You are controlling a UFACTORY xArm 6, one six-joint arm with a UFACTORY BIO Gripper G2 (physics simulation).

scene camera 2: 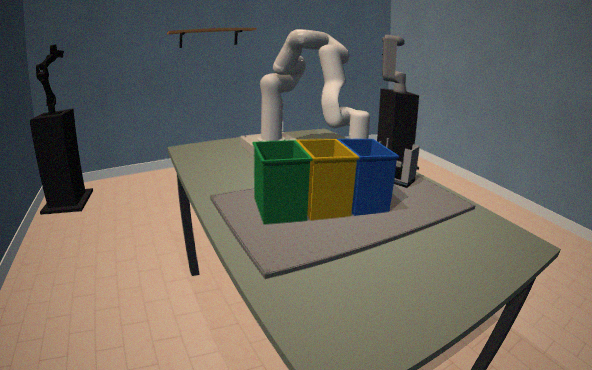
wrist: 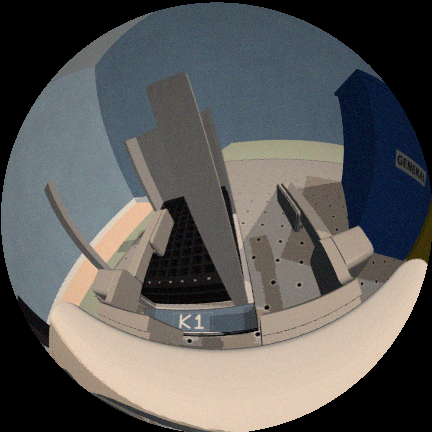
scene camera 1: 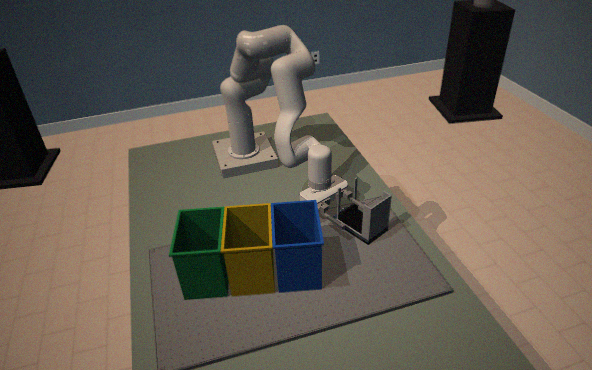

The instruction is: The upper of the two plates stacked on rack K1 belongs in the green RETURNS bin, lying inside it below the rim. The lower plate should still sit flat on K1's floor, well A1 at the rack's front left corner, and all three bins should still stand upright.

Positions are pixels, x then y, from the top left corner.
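I can see a green returns bin in scene camera 2 and in scene camera 1. On the green returns bin, (scene camera 2: pixel 281 168) and (scene camera 1: pixel 190 258) are the same spot. A blue general bin shows in scene camera 2, in scene camera 1 and in the wrist view (pixel 377 182). For the blue general bin, (scene camera 2: pixel 375 169) is the same spot as (scene camera 1: pixel 295 255).
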